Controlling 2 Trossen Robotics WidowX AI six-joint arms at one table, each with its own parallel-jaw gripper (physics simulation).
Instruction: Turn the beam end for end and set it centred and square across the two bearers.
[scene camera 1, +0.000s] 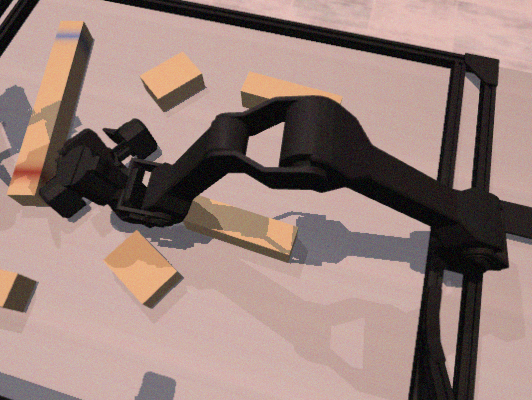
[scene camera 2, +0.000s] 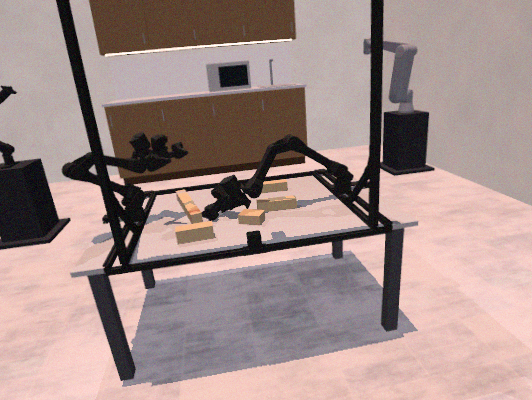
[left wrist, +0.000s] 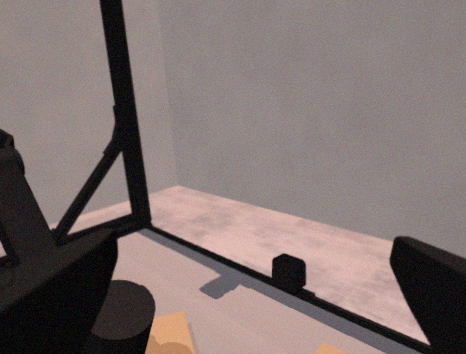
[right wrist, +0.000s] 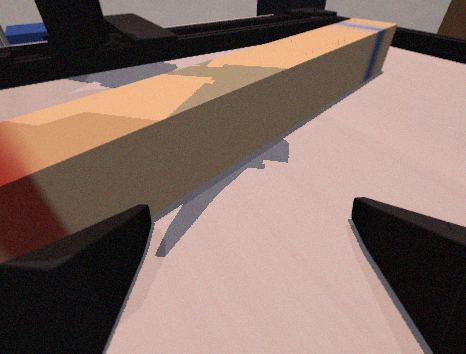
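Where they show: left gripper, fingertip midpoint: (scene camera 2: 179, 156) (left wrist: 257, 246); right gripper, fingertip midpoint: (scene camera 2: 204, 210) (right wrist: 251, 210); left arm's base, link origin: (scene camera 2: 135, 219) (right wrist: 83, 45); right arm's base, link origin: (scene camera 1: 458, 251) (scene camera 2: 343, 191).
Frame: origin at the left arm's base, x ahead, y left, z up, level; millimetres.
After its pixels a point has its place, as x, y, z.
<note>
The long wooden beam (scene camera 1: 62, 82) {223, 116, 25} (scene camera 2: 183, 198) {198, 118, 25} (right wrist: 260, 115) {244, 61, 4} lies flat on the table. Its blue band is at the far end and its red band at the near end in scene camera 1. Two parallel wooden bars, which look like the bearers, lie apart: one (scene camera 1: 292, 89) {612, 203, 25} (scene camera 2: 276, 186) {640, 171, 7} farther back, the other (scene camera 1: 240, 225) {599, -54, 25} (scene camera 2: 276, 203) {593, -72, 13} nearer; my right arm partly covers both in scene camera 1. My right gripper (scene camera 1: 75, 160) {290, 23, -12} (scene camera 2: 227, 204) (right wrist: 251, 210) {290, 23, -12} is open and empty, low beside the beam's red end. My left gripper (scene camera 2: 176, 146) {229, -54, 255} (left wrist: 257, 246) {229, -54, 255} is open and empty, raised above the table's left side.
A short block (scene camera 1: 172, 77) {402, 179, 19} lies between the beam and the back bar. Another block (scene camera 1: 142, 270) {484, -153, 19} (scene camera 2: 251, 217) {473, -181, 11} lies nearer the front. A third block (scene camera 1: 17, 290) {322, -227, 15} (scene camera 2: 194, 233) {256, -257, 12} lies at the front left. A black frame (scene camera 1: 280, 34) (scene camera 2: 200, 258) borders the table.
</note>
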